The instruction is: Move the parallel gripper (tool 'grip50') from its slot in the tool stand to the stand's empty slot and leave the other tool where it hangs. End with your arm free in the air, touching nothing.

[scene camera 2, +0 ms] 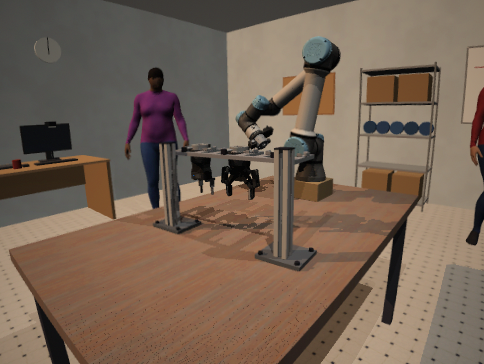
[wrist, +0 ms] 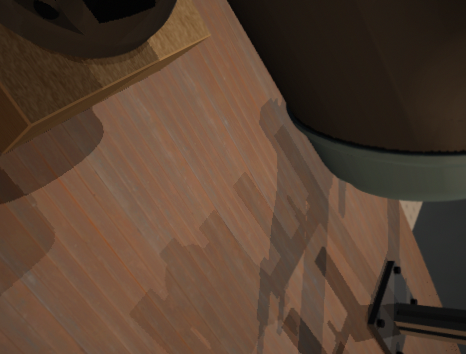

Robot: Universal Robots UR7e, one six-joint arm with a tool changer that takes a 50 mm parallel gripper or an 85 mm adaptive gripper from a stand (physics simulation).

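Places are measured from the arm's base along level axes (x down, y back, z left), in centimetres.
Where they show: hand at its tool point: (scene camera 2: 262,145); arm's base at its link origin: (scene camera 2: 310,178).
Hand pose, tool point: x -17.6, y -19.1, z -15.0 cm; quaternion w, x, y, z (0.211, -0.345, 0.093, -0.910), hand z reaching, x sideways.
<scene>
Things, the pixels of their top centre, and the offset from my tool point. "*": a spot on its surface instead. Level surfaces: height alone.
- stand's rail at a spot on its surface: (scene camera 2: 267,158) * dy -43.7, dx -2.0, dz +42.4 cm
- stand's right post at a spot on its surface: (scene camera 2: 283,205) * dy -46.3, dx +9.5, dz +50.4 cm
- left post at a spot on its surface: (scene camera 2: 170,185) * dy -54.7, dx +9.6, dz +6.3 cm
- wooden table at its surface level: dx +26.1 cm
- foot at a spot on its surface: (wrist: 385,305) * dy -38.6, dx +24.9, dz +45.9 cm
The parallel gripper (scene camera 2: 202,172) hangs at the left of the tool stand in scene camera 2, its two slim fingers pointing down and apart. The wider black adaptive gripper (scene camera 2: 240,176) hangs beside it, in the middle. The stand's rail (scene camera 2: 267,158) runs between two posts. Nothing hangs below the rail's stretch nearest the right post, the empty slot. The arm's wrist end (scene camera 2: 257,135) carries no gripper that I can see. It appears just above or behind the rail near that slot; its exact distance is unclear. The wrist view shows neither hanging tool.
The stand's right post (scene camera 2: 283,205) and left post (scene camera 2: 170,185) stand on the wooden table (scene camera 2: 150,295) (wrist: 150,200). A stand foot (wrist: 385,305) shows at the wrist view's lower right. The robot base stands on a wooden block (scene camera 2: 320,189) (wrist: 165,42). Two people stand beyond the table.
</scene>
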